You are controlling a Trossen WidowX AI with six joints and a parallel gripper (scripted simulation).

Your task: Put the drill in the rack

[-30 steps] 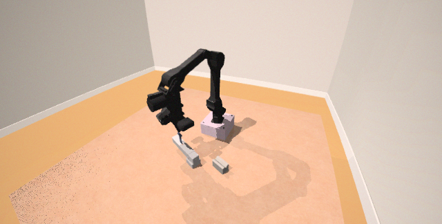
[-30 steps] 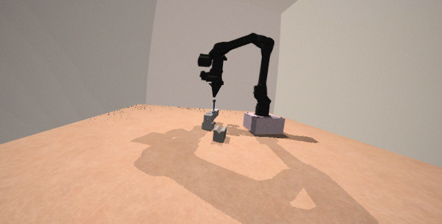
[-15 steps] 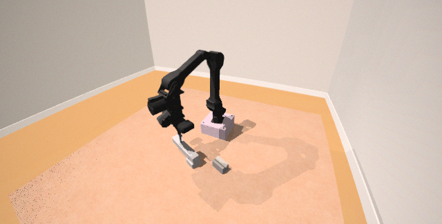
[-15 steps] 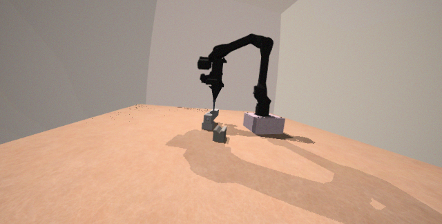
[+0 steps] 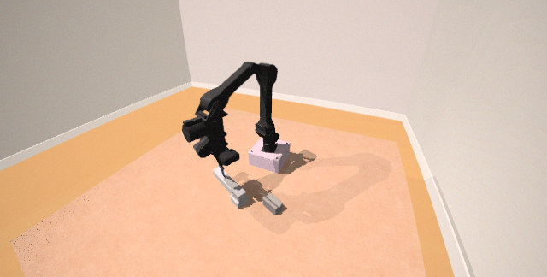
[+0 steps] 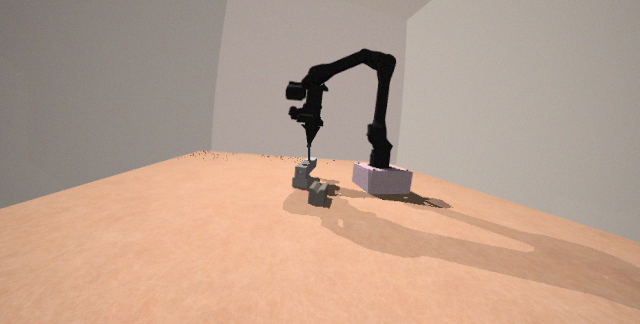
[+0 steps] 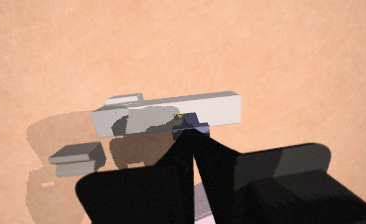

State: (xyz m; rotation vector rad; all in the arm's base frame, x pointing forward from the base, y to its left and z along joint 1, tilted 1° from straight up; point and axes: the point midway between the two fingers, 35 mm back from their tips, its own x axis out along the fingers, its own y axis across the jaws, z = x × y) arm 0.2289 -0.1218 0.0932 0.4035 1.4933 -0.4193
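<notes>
The blue key lies 30 mm below my gripper tip. From my gripper tip the other things lie so: drill 80 mm below, 40 mm to the left, 20 mm ahead; then grey rack 210 mm to the left, 110 mm below, 30 mm ahead.
</notes>
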